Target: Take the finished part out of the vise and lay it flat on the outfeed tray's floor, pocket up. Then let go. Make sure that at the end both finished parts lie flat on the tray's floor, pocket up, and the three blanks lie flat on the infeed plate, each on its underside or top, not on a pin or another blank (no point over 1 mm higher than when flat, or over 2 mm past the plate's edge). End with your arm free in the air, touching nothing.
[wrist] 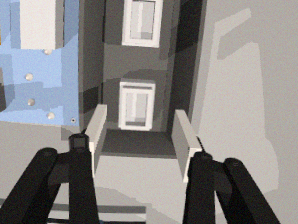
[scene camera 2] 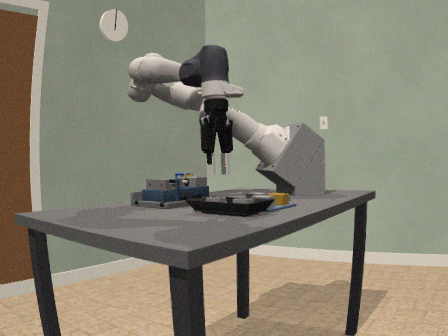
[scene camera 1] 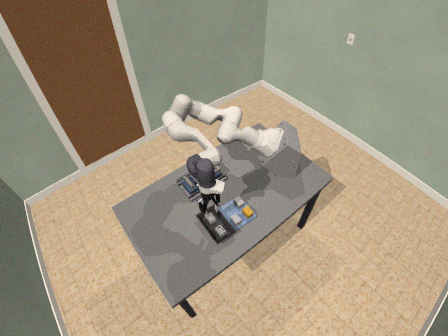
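Note:
You can see the gripper (scene camera 2: 218,174) from here, and it's there in the wrist view too (wrist: 140,121).

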